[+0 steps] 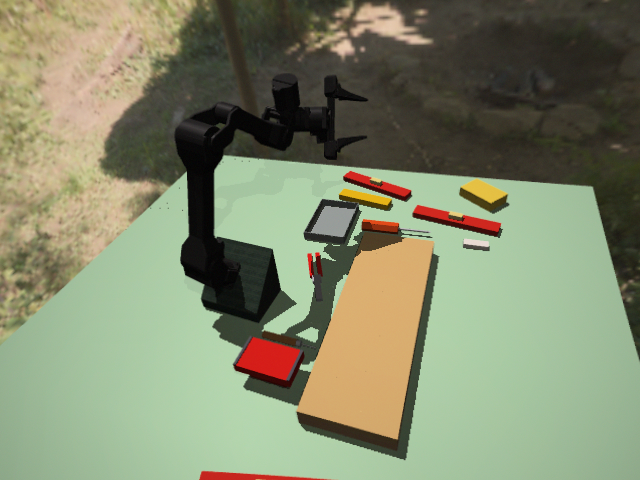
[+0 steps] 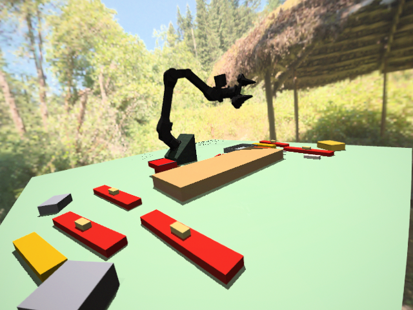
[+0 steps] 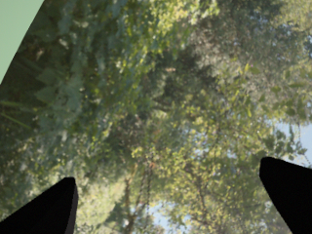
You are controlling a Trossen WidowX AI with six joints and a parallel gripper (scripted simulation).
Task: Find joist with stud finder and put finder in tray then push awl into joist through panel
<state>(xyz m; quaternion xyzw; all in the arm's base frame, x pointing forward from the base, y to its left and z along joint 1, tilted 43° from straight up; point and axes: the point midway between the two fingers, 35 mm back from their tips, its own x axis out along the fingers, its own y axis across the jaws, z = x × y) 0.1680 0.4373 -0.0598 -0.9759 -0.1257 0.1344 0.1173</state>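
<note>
The red stud finder is 52 cm to the right of my gripper tip, 31 cm below it and 1 cm ahead of it. From my gripper tip the other things lie so: white block: 32 cm below, 29 cm ahead, 2 cm to the left; then tray: 31 cm below, 10 cm behind, 2 cm to the right; then awl: 44 cm to the right, 32 cm below.
</note>
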